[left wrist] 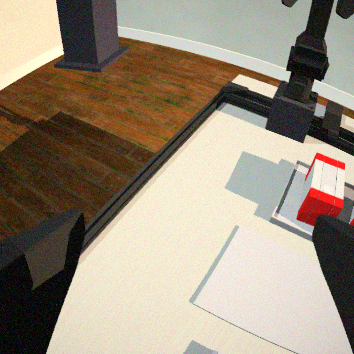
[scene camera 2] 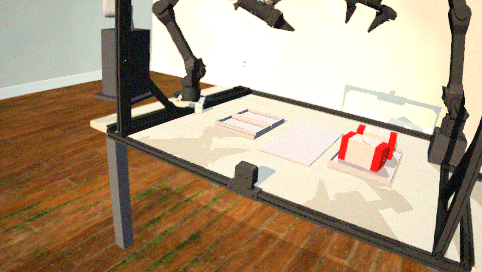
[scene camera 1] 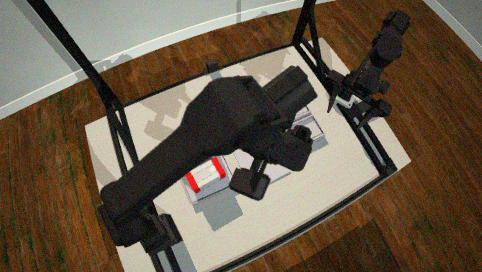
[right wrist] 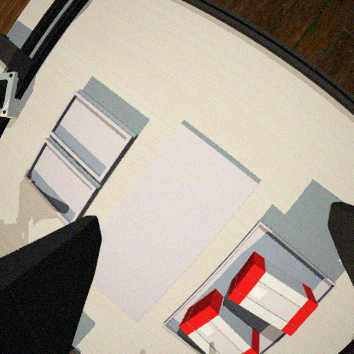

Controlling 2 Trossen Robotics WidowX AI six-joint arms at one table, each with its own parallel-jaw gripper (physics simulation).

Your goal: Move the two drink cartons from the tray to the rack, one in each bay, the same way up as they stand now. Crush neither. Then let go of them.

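A flat pale mat (right wrist: 188, 192) is visible, and the left wrist view shows the mat (left wrist: 258, 285) as well. Grey tray (scene camera 1: 222, 185) also visible. My left gripper (scene camera 1: 342, 121), visible too as the gripper (left wrist: 203, 225), is open and holds nothing. My right gripper (scene camera 1: 274, 156), likewise visible as the gripper (right wrist: 218, 222), is open and empty.
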